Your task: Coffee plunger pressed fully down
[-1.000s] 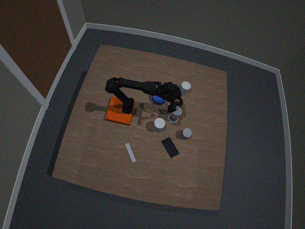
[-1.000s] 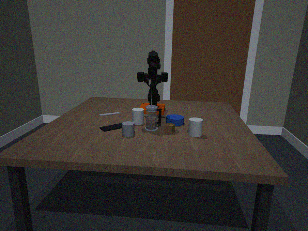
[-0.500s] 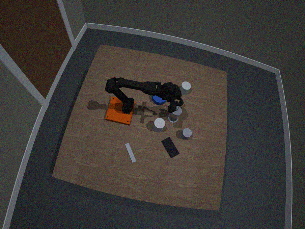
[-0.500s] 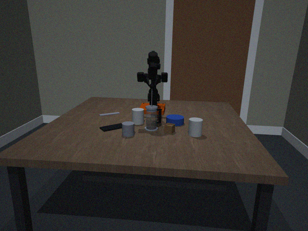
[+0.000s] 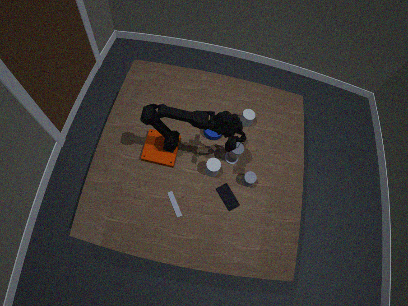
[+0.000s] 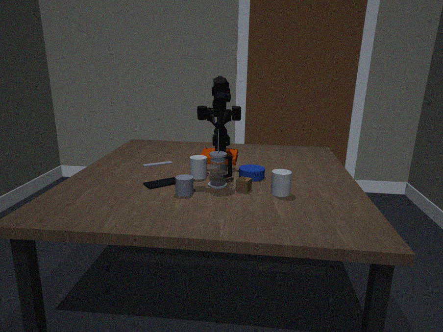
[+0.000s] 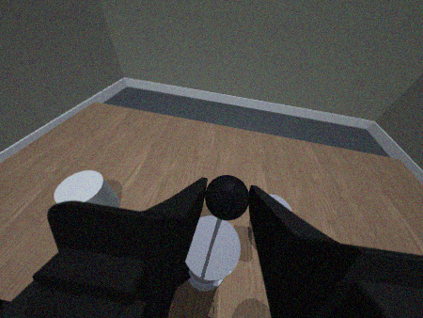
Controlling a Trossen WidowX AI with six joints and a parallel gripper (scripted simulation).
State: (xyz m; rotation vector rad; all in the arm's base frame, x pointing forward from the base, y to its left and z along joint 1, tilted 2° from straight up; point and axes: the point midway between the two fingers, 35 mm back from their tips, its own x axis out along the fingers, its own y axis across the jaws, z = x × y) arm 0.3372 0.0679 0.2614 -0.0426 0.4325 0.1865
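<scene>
Now: the coffee press 20 mm behind my gripper tip, 10 mm to the left of it and 140 mm below it. The rest, counted from my gripper tip: small brown cube 10 mm ahead, 120 mm to the left, 250 mm below; then blue disc 170 mm behind, 130 mm to the left, 250 mm below.
</scene>
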